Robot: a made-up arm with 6 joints. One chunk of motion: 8 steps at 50 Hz.
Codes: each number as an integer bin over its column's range. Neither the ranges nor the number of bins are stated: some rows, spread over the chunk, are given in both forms.
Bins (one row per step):
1: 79 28 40 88 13 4
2: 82 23 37 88 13 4
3: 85 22 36 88 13 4
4: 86 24 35 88 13 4
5: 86 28 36 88 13 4
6: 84 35 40 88 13 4
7: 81 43 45 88 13 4
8: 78 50 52 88 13 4
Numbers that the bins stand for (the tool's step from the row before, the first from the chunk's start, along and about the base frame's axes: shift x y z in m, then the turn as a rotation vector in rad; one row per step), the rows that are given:
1: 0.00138 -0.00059 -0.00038 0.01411 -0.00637 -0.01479
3: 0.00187 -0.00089 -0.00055 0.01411 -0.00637 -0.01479
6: 0.00179 -0.00023 -0.00038 0.01411 -0.00637 -0.01479
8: 0.00130 0.00053 0.00010 0.01411 -0.00637 -0.01479
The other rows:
2: 0.00163 -0.00084 -0.00051 0.01411 -0.00637 -0.01479
4: 0.00195 -0.00079 -0.00059 0.01411 -0.00637 -0.01479
5: 0.00195 -0.00059 -0.00055 0.01411 -0.00637 -0.01479
7: 0.00155 0.00017 -0.00018 0.01411 -0.00637 -0.01479

